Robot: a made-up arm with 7 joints.
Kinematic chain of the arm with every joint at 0, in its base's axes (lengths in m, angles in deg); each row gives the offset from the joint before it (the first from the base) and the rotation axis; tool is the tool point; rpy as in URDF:
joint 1: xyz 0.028 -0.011 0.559 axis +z
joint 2: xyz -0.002 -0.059 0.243 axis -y
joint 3: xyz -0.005 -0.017 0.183 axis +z
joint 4: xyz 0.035 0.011 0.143 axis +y
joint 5: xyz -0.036 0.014 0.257 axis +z
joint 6: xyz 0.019 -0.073 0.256 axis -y
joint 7: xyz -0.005 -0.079 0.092 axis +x
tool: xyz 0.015 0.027 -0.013 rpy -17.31 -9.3 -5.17
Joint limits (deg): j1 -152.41..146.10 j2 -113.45..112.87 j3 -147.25..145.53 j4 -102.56..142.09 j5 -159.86..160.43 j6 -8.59..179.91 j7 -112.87..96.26
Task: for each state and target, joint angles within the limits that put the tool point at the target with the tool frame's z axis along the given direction. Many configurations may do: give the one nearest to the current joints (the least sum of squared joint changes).
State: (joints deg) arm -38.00 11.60 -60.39 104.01 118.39 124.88 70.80
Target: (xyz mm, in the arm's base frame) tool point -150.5 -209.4 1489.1 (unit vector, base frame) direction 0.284 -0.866 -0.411
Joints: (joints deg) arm -45.96 49.71 -20.65 66.76 120.35 82.94 61.04
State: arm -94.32 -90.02 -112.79 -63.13 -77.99 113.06 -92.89
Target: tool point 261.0 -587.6 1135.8 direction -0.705 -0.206 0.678
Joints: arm -98.58 -52.54 -97.64 -31.13 -71.86 122.80 -106.22
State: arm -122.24 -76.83 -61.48 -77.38 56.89 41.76 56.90
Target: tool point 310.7 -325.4 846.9 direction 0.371 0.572 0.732
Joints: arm -122.62 -82.54 -101.21 -102.56 13.06 82.28 58.64
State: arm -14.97 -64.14 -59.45 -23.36 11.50 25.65 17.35
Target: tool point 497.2 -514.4 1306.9 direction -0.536 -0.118 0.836
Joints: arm -40.17 -74.07 -21.82 -29.89 31.45 66.87 35.99
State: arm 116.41 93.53 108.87 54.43 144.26 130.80 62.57
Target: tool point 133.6 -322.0 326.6 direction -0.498 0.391 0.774
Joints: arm 146.10 98.87 142.19 77.30 124.30 129.87 35.12
